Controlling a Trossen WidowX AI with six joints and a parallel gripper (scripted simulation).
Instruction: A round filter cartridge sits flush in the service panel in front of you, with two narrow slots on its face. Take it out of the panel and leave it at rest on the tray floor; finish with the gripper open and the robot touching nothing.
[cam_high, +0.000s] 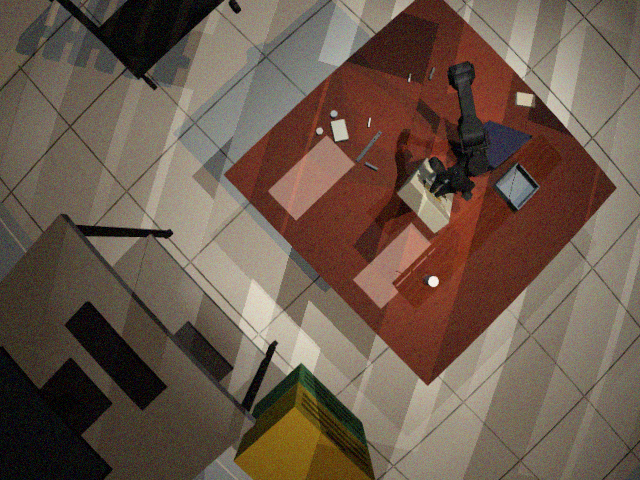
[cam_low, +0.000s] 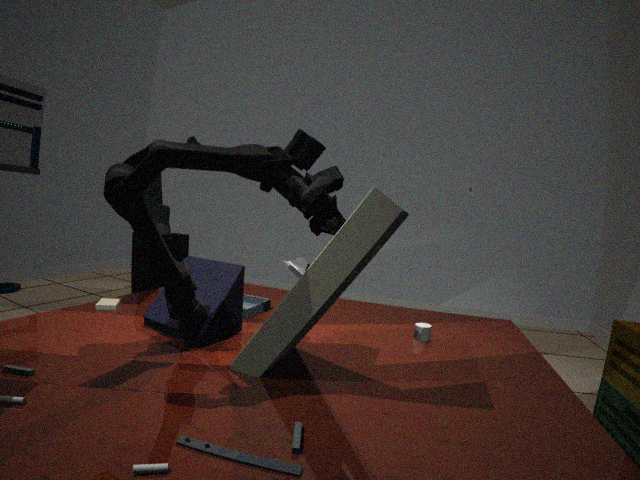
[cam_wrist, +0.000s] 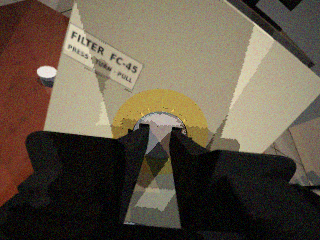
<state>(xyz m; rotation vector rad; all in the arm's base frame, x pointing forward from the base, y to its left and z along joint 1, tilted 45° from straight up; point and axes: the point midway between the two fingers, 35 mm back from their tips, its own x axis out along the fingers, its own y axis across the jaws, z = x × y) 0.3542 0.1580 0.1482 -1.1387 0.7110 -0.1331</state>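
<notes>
My gripper tip is 42 cm past the grey-blue tray, 27 cm to the right of it and 27 cm above it. Also, from my gripper tip: round white filter cartridge: 1 cm ahead, 1 cm below.
</notes>
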